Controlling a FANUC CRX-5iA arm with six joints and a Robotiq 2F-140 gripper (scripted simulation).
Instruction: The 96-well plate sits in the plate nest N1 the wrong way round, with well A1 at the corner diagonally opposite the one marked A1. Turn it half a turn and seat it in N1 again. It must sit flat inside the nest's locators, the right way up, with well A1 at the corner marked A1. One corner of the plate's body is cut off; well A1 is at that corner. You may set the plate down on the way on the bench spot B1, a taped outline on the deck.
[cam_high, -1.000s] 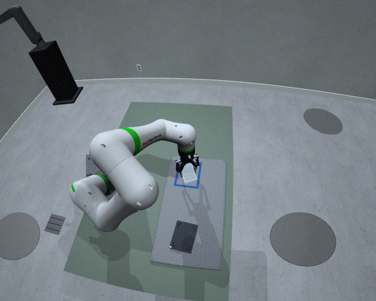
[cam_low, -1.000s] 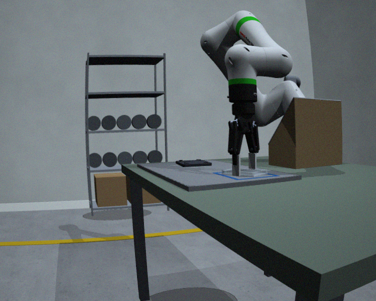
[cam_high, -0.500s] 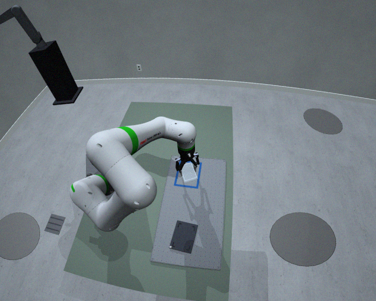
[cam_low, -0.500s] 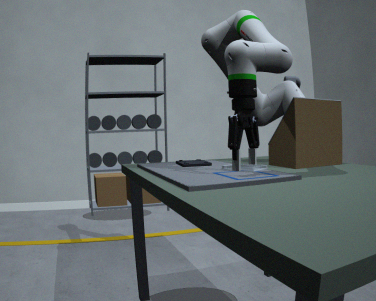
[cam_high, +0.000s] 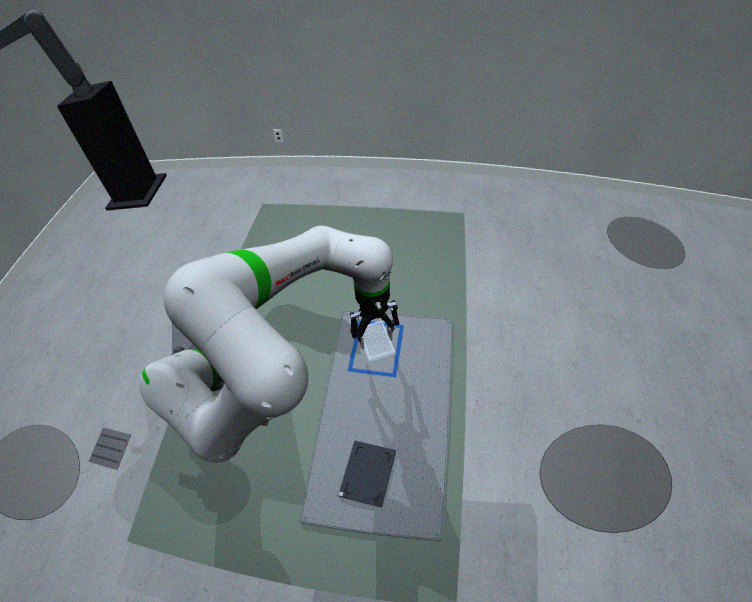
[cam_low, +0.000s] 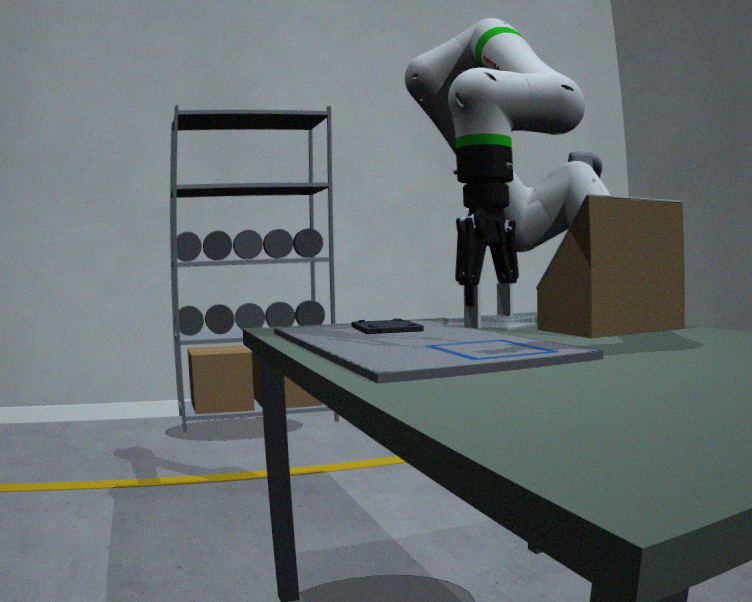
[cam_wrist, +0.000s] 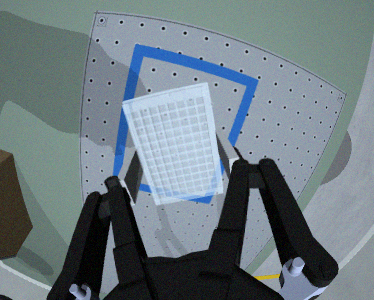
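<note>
My hand is 20 mm past the dark plate nest N1, 410 mm to the left of it and 60 mm above it. From my hand the other things lie so: white 96-well plate (20 mm below); white mark (90 mm behind, 470 mm to the right, 50 mm below).
</note>
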